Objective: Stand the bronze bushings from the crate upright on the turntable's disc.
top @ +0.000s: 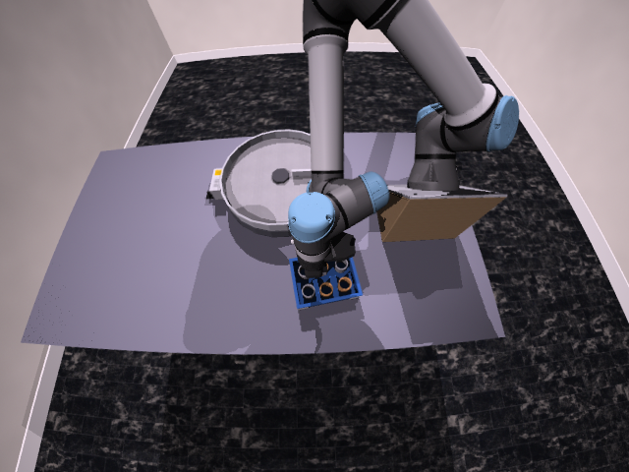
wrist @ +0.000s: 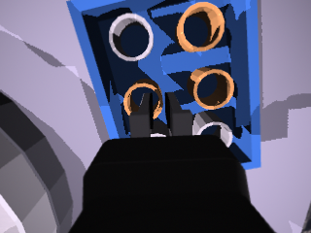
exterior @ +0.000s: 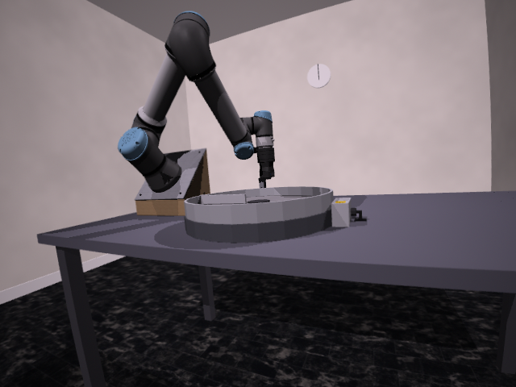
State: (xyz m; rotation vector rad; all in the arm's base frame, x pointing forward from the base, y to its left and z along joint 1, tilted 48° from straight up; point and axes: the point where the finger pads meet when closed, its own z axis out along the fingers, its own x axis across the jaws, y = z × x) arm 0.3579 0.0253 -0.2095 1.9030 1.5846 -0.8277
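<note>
My hand is 40 mm above the blue crate and 20 mm to the right of it. Also, from my hand: turntable disc 360 mm to the right, 90 mm ahead, 20 mm below.
</note>
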